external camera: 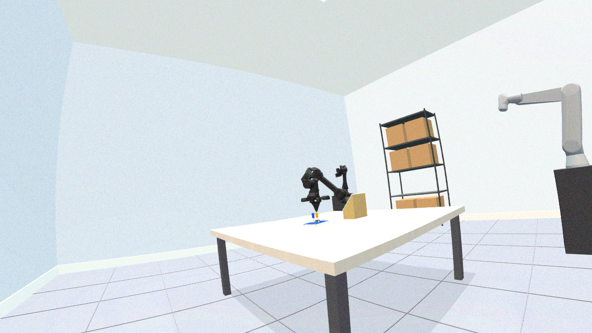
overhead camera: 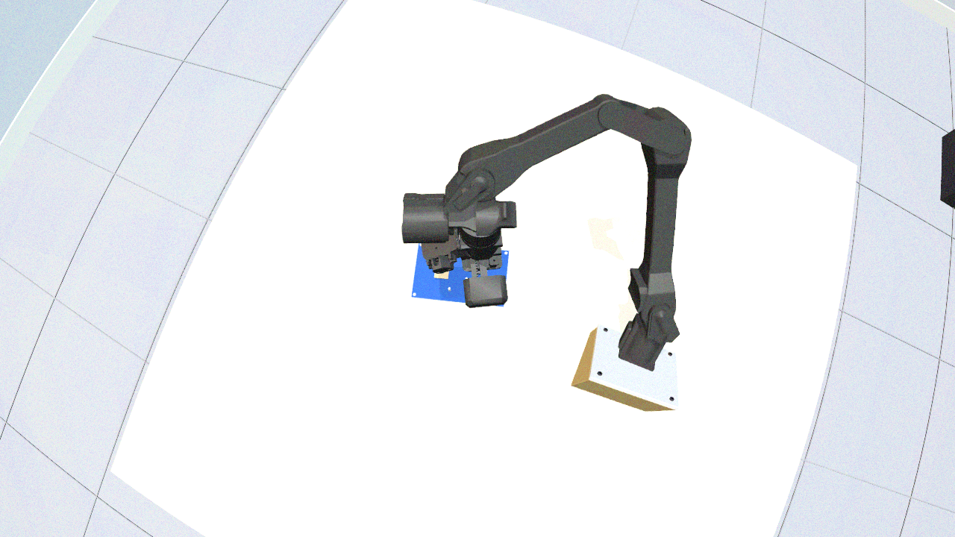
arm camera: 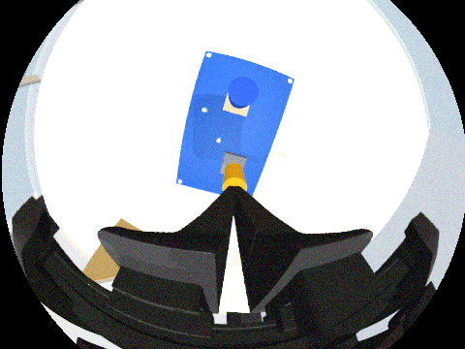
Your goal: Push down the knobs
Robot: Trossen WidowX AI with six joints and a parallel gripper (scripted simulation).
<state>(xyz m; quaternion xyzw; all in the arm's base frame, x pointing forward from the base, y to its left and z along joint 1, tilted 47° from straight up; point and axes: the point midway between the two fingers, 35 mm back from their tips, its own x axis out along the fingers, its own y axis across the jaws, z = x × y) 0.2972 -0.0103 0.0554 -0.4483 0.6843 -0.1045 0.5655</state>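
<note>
My gripper tip is 20 mm above the orange knob. The rest, counted from my gripper tip: dark blue knob 60 mm ahead, 30 mm to the left, 20 mm below.
</note>
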